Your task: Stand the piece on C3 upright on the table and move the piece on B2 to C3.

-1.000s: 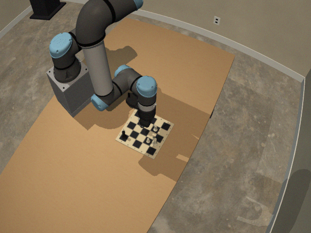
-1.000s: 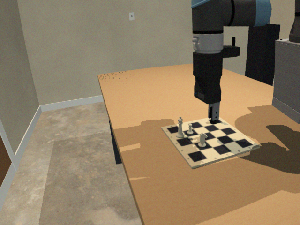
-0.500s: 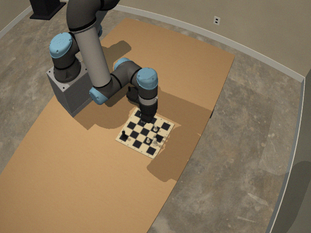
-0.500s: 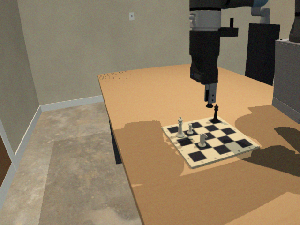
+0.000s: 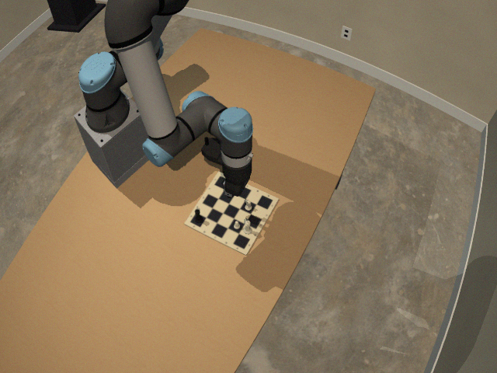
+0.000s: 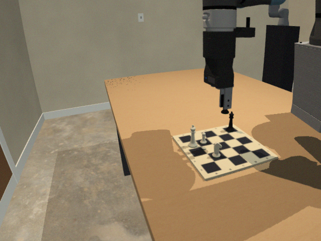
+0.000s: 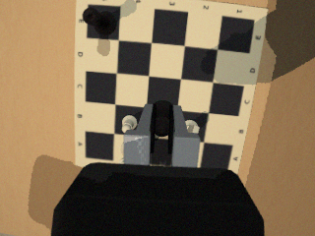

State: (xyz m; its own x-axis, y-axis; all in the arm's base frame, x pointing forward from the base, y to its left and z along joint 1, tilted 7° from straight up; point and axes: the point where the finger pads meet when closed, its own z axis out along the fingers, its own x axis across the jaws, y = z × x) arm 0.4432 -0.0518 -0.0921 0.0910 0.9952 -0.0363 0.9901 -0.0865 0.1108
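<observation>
The white king lies 100 mm below my hand, 70 mm ahead of it and 40 mm to the right of it. The rest, counted from my hand: black pawn: 10 mm below; then white pawn: 120 mm below, 40 mm to the right, 30 mm ahead; then white knight: 120 mm below, 40 mm ahead, 30 mm to the left.
</observation>
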